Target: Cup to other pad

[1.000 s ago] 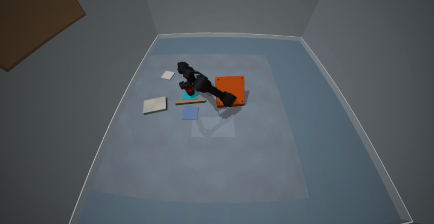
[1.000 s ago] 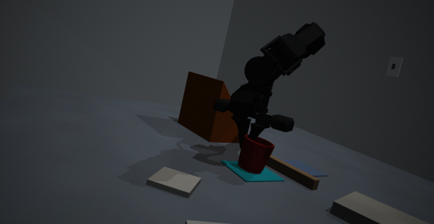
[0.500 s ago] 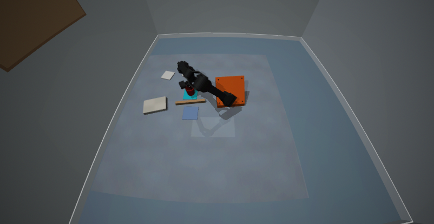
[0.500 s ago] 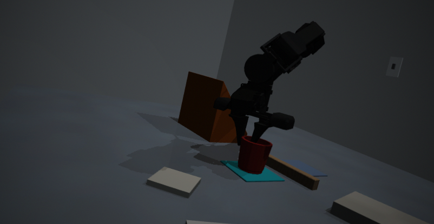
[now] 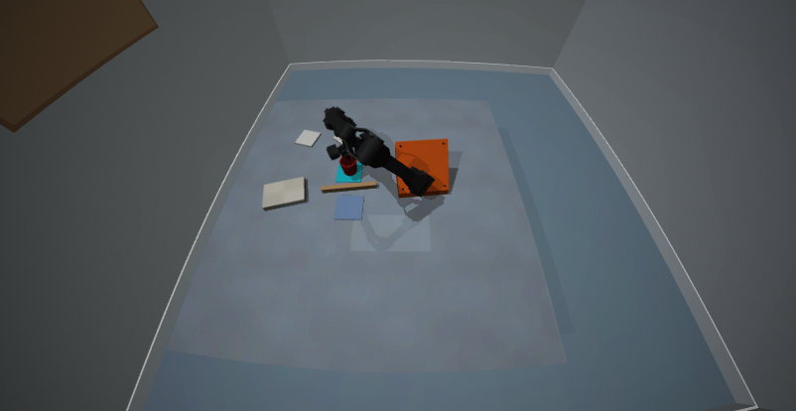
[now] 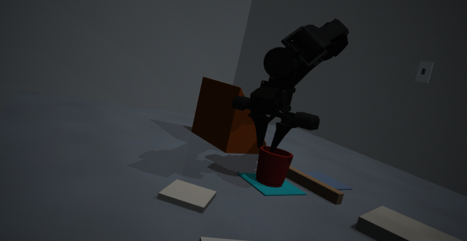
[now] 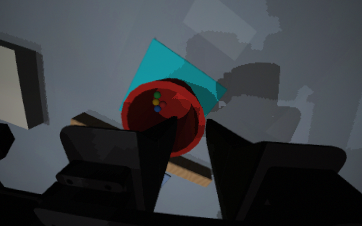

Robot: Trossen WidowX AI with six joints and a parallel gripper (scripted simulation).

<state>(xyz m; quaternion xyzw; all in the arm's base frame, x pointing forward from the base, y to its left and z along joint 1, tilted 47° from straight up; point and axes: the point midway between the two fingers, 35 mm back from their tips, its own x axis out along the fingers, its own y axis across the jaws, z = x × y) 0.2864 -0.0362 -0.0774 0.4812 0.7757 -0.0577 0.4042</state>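
Now: the red cup 3 cm below my gripper tip, 2 cm ahead of it and 1 cm to the left of it. The rest, counted from my gripper tip: pale blue pad 20 cm to the left, 8 cm below, 2 cm behind; then teal pad 8 cm below, 2 cm to the left, 2 cm ahead; then wooden bar 11 cm to the left, 7 cm below.
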